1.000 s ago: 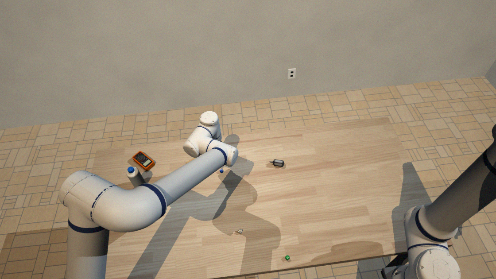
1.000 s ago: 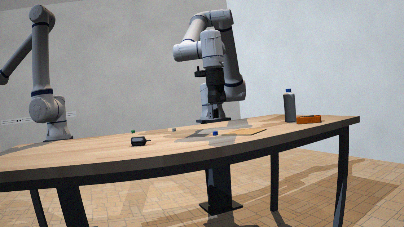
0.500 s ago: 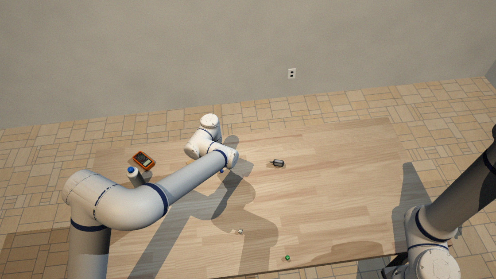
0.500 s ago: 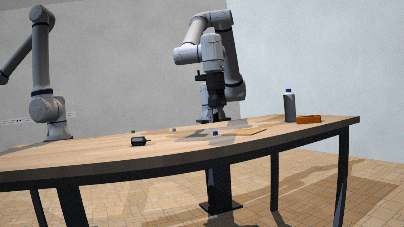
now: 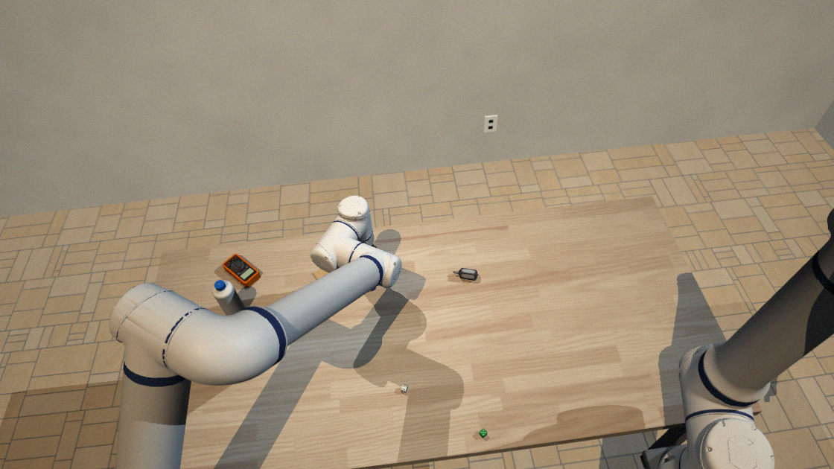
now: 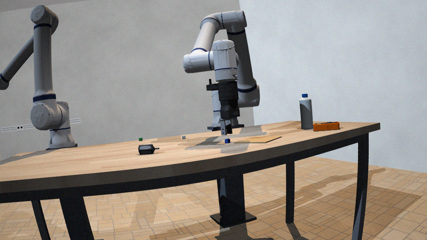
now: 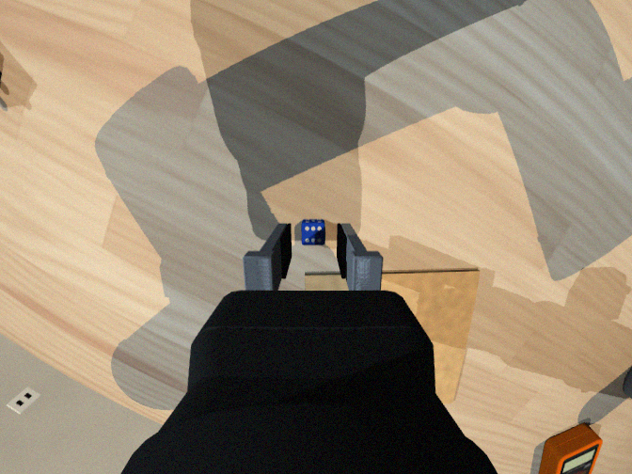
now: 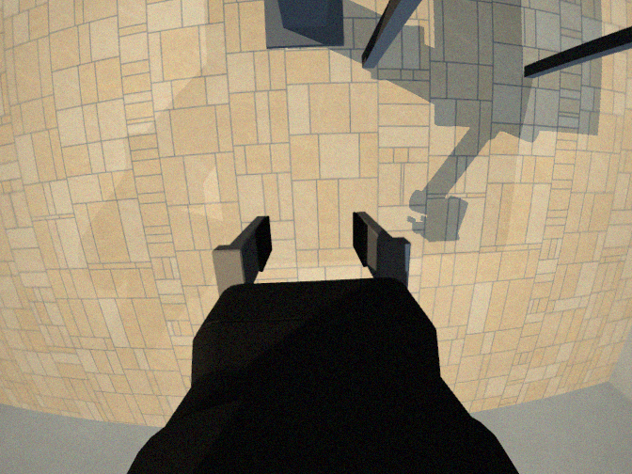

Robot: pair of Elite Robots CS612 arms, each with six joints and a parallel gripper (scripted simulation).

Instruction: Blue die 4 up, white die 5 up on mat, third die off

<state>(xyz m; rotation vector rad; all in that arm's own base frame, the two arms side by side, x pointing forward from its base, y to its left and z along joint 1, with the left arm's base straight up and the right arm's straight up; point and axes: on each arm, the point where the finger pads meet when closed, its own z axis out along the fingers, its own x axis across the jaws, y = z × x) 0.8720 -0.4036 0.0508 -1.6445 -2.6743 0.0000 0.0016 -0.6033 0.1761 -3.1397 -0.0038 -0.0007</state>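
Right now my left hand is 40 mm above the blue die. Also, from my left hand: dark tool: 310 mm to the right, 30 mm below, 30 mm behind; tan mat: 100 mm to the left, 80 mm ahead, 50 mm below; white die: 370 mm behind, 40 mm below, 20 mm to the right.
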